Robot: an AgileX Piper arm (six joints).
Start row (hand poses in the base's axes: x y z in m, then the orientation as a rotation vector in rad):
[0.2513, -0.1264, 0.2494, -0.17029, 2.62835, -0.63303]
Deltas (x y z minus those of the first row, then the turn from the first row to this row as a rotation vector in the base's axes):
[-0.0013, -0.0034, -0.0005, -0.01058, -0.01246, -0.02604]
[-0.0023, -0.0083, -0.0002, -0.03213, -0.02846, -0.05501]
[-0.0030, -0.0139, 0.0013, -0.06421, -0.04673, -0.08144]
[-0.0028, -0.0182, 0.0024, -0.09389, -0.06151, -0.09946]
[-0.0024, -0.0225, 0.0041, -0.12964, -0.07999, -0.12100]
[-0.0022, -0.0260, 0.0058, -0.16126, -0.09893, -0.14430]
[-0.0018, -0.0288, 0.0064, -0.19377, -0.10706, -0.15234]
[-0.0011, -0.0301, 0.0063, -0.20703, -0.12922, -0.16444]
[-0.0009, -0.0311, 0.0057, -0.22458, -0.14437, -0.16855]
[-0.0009, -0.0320, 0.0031, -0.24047, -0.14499, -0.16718]
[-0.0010, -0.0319, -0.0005, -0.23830, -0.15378, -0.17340]
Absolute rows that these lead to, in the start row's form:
[0.2500, -0.1298, 0.2489, -0.13507, 2.61961, -0.65477]
[0.2490, -0.1347, 0.2492, -0.09815, 2.60438, -0.69142]
[0.2483, -0.1403, 0.2507, -0.06700, 2.58240, -0.74042]
[0.2485, -0.1446, 0.2518, -0.04734, 2.56203, -0.78340]
[0.2489, -0.1489, 0.2535, -0.02374, 2.53586, -0.83448]
[0.2491, -0.1524, 0.2552, 0.00340, 2.50999, -0.88012]
[0.2495, -0.1552, 0.2558, 0.00702, 2.49121, -0.92311]
[0.2502, -0.1565, 0.2557, 0.02576, 2.46638, -0.94029]
[0.2504, -0.1575, 0.2551, 0.03070, 2.44541, -0.96125]
[0.2504, -0.1584, 0.2525, 0.02461, 2.43826, -0.98074]
[0.2503, -0.1583, 0.2489, 0.03591, 2.43147, -0.97844]

